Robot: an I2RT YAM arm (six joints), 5 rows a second.
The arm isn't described. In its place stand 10 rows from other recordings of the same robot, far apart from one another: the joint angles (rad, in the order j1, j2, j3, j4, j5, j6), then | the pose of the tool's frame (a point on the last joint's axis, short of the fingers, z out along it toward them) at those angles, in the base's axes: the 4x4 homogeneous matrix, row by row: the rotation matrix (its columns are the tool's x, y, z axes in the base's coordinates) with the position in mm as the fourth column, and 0 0 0 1 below.
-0.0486 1.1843 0.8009 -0.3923 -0.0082 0.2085 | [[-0.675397 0.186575 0.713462 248.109], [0.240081 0.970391 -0.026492 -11.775], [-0.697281 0.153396 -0.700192 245.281], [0 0 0 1]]
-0.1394 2.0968 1.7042 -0.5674 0.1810 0.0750 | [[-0.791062 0.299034 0.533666 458.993], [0.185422 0.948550 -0.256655 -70.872], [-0.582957 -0.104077 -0.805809 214.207], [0 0 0 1]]
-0.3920 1.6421 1.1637 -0.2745 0.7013 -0.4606 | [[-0.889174 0.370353 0.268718 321.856], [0.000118 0.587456 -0.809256 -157.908], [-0.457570 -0.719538 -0.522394 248.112], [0 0 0 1]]
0.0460 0.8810 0.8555 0.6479 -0.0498 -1.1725 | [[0.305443 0.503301 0.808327 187.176], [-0.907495 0.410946 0.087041 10.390], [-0.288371 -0.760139 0.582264 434.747], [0 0 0 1]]
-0.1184 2.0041 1.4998 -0.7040 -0.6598 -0.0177 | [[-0.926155 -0.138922 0.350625 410.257], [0.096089 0.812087 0.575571 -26.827], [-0.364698 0.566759 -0.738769 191.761], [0 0 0 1]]
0.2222 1.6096 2.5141 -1.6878 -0.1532 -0.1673 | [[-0.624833 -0.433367 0.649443 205.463], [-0.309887 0.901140 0.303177 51.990], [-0.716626 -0.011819 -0.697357 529.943], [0 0 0 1]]
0.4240 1.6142 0.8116 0.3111 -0.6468 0.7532 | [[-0.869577 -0.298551 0.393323 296.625], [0.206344 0.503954 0.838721 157.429], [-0.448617 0.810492 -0.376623 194.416], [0 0 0 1]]
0.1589 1.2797 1.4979 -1.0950 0.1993 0.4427 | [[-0.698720 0.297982 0.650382 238.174], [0.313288 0.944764 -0.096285 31.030], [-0.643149 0.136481 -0.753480 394.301], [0 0 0 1]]
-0.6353 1.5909 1.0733 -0.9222 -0.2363 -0.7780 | [[-0.956074 -0.166655 0.241139 231.997], [-0.142875 0.983261 0.113072 -160.689], [-0.255946 0.073652 -0.963881 200.684], [0 0 0 1]]
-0.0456 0.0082 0.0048 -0.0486 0.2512 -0.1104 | [[-0.083792 0.284627 0.954969 109.028], [-0.103005 0.950732 -0.292402 -13.833], [-0.991145 -0.122868 -0.050345 169.194], [0 0 0 1]]
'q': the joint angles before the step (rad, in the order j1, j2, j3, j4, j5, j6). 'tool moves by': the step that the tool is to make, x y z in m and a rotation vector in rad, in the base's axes. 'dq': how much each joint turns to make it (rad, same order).
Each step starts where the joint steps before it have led.
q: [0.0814 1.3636 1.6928 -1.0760 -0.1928 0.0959]
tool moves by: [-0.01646 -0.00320 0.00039 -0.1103 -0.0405 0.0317]
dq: [0.0000 -0.0614 -0.0458 -0.0019 0.0530 -0.1064]
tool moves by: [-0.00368 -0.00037 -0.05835 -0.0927 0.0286 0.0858]
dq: [-0.0004 -0.0950 -0.3025 0.1538 -0.0004 -0.1259]
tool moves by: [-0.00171 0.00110 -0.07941 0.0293 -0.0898 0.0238]
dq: [0.0005 -0.1053 -0.4143 0.4009 -0.0320 0.0004]
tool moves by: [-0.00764 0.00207 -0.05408 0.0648 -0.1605 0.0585]
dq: [0.0000 -0.0607 -0.3059 0.4124 -0.0774 0.0088]
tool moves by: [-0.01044 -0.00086 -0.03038 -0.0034 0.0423 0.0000]
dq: [0.0000 -0.0099 -0.1122 0.0599 -0.0001 0.0000]
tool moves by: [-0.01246 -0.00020 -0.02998 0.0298 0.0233 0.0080]
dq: [0.0000 -0.0072 -0.1239 0.1018 -0.0240 0.0229]
